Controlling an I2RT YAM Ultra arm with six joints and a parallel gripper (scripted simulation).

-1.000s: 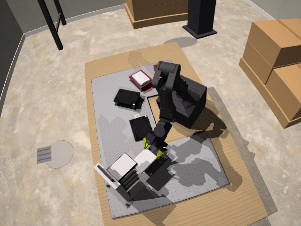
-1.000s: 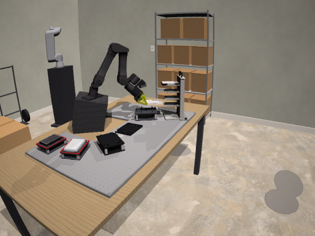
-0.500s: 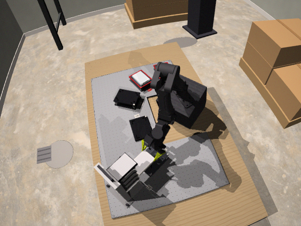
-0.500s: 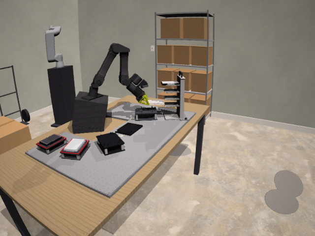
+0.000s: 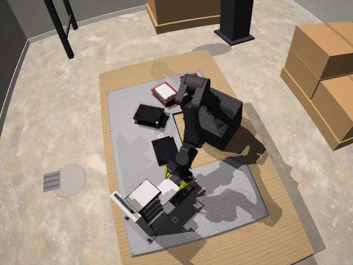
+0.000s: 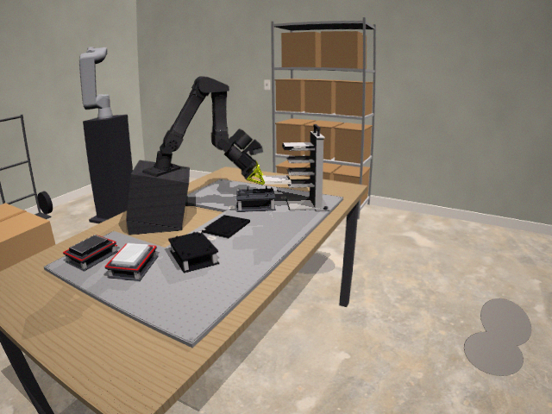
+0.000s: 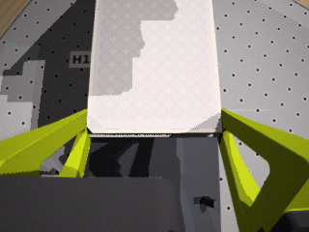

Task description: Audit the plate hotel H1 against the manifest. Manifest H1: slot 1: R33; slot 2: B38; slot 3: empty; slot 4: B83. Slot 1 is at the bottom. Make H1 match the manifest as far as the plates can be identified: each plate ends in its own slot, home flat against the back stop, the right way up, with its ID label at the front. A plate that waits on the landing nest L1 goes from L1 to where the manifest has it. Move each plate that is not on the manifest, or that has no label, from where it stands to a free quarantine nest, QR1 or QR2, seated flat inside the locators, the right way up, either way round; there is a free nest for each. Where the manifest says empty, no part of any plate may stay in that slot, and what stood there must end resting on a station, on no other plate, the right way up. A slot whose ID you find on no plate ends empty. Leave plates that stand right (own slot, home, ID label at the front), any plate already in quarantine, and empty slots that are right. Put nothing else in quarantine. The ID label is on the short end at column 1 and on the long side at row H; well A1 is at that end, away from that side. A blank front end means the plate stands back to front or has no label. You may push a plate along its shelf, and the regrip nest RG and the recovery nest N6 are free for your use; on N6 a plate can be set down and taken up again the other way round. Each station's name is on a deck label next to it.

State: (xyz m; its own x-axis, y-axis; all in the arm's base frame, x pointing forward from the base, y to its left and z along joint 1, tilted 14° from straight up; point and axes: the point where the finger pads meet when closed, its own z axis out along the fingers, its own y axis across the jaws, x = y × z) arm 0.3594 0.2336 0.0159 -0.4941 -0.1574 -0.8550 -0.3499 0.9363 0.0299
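My hand is 6 cm above the regrip nest, 3 cm past it and 1 cm to the left of it. Round my hand: RG deck label: 13 cm behind, 12 cm below, 5 cm to the right; hotel upright post: 22 cm ahead, 8 cm to the left, 3 cm above; H1 deck label: 13 cm to the left, 12 cm below, 6 cm ahead.
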